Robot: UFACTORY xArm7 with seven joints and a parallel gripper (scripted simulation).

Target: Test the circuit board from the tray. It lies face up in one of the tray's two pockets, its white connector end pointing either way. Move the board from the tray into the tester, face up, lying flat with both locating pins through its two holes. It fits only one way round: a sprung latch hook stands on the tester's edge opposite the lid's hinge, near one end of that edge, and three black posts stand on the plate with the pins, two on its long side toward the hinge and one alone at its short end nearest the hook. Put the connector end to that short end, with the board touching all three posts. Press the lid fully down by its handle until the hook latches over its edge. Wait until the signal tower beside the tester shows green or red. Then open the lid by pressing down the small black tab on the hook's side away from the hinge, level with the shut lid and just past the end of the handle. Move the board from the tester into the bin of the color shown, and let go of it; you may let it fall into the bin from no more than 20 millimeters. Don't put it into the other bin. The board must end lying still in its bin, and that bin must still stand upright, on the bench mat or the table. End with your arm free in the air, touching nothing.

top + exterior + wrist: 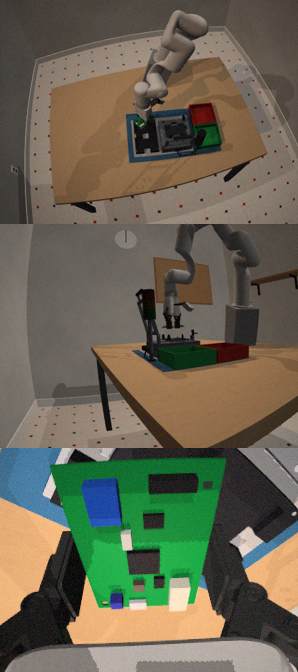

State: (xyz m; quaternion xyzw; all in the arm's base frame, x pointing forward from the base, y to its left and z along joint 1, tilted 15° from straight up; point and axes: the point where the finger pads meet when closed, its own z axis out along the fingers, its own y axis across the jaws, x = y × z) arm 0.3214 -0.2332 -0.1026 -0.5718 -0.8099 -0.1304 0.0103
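The green circuit board is right at my hand. Round my hand: red bin: 60 mm ahead, 370 mm to the left, 110 mm below; then latch hook: 60 mm ahead, 220 mm to the left, 40 mm below; then tester lid: 220 mm ahead, 110 mm to the left, 60 mm above.
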